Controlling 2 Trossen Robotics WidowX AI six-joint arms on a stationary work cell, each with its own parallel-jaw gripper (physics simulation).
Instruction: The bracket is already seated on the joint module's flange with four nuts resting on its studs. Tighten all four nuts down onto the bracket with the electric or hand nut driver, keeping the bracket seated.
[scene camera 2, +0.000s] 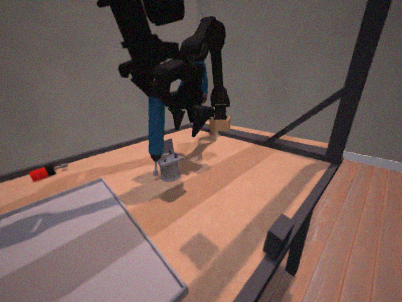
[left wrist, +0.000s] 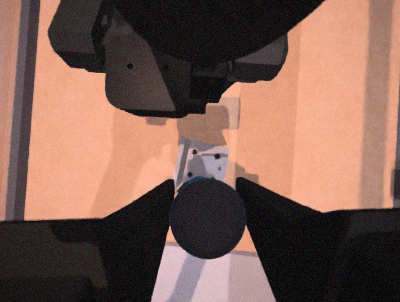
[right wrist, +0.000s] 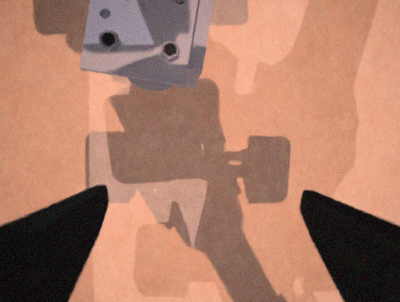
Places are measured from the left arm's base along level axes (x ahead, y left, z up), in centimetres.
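Where they show: left gripper, fingertip midpoint: (scene camera 2: 162, 104) (left wrist: 205, 184); right gripper, fingertip midpoint: (scene camera 2: 184, 133) (right wrist: 206, 197); right arm's base, origin of the base link: (scene camera 2: 220, 118).
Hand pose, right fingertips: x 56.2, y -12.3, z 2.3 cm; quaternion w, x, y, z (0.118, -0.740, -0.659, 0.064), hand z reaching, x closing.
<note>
Each offset is from my right fingertips to the top centre of the thing. "*": to the spot under its first point.
My left gripper (scene camera 2: 155, 92) is shut on the blue electric nut driver {dx -12.8, dy -2.2, dz +14.8 cm} (scene camera 2: 156, 127) and holds it upright. Its tip sits at the near-left corner of the grey bracket (scene camera 2: 171, 158) on the joint module {dx -9.9, dy -2.2, dz -3.7 cm} (scene camera 2: 170, 170). In the left wrist view the driver's dark round end {* dx -11.2, dy -3.6, dz +14.4 cm} (left wrist: 207, 218) fills the gap between my fingers and hides part of the bracket (left wrist: 202, 162). My right gripper (scene camera 2: 188, 121) is open and empty, hovering behind and to the right of the module. In the right wrist view the bracket (right wrist: 145, 42) with two nuts shows at the top edge, beyond the open fingers (right wrist: 203, 208).
A red hand nut driver {dx -33.3, dy +32.3, dz -7.7 cm} (scene camera 2: 43, 172) lies at the far left near the table's back rail. A grey tray {dx -37.7, dy -6.8, dz -9.5 cm} (scene camera 2: 74, 247) fills the near left. A tan block {dx +36.9, dy +10.5, dz -3.4 cm} (scene camera 2: 219, 124) holds the right arm's base at the back. A dark frame post (scene camera 2: 357, 81) and a small dark box {dx -14.9, dy -36.4, dz -5.4 cm} (scene camera 2: 278, 238) stand at the right.
</note>
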